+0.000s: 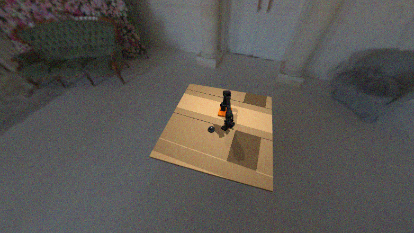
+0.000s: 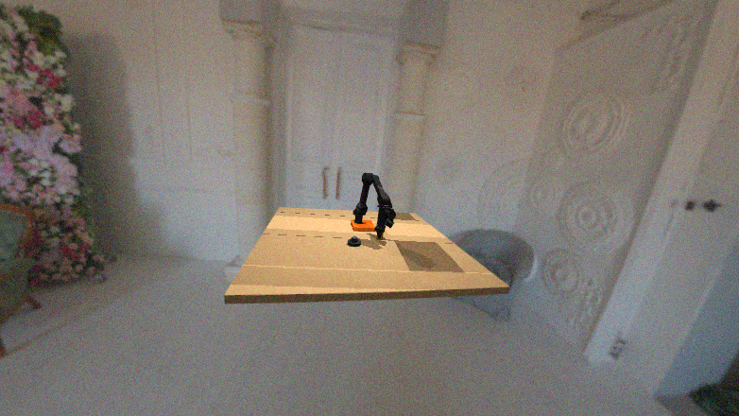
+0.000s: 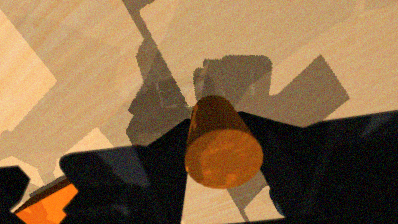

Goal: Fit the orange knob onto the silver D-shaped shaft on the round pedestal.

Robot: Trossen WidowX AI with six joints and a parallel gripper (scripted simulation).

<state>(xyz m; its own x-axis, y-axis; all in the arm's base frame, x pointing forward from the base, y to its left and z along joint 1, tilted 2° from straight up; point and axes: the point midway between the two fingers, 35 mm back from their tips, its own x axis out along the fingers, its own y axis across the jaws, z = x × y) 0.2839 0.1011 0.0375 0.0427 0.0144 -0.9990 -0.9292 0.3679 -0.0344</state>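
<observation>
The pedestal with D-shaped shaft lies 180 mm to the right of my gripper tip, 50 mm ahead of it and 10 mm above it. Also, from my gripper tip: orange knob: 30 mm above.
</observation>
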